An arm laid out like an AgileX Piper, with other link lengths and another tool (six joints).
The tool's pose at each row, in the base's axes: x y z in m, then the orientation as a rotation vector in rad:
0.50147 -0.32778 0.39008 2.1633 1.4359 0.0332
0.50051 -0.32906 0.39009 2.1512 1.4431 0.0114
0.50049 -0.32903 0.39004 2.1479 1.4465 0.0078
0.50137 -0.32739 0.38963 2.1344 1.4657 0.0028
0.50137 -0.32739 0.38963 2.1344 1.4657 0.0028
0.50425 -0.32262 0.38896 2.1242 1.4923 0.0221
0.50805 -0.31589 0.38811 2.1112 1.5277 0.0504
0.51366 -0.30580 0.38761 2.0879 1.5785 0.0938
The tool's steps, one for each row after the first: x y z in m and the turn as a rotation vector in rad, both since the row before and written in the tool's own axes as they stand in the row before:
-0.00152 -0.00044 0.00023 0.0021 -0.0142 -0.0135
0.00003 -0.00005 0.00002 0.0002 -0.0018 -0.0041
0.00190 0.00012 -0.00010 -0.0009 0.0008 -0.0178
0.00000 0.00000 0.00000 0.0000 0.0000 0.0000
0.00549 0.00096 -0.00063 -0.0053 0.0199 -0.0159
0.00761 0.00130 -0.00089 -0.0072 0.0284 -0.0203
0.01117 0.00245 -0.00169 -0.0137 0.0412 -0.0303

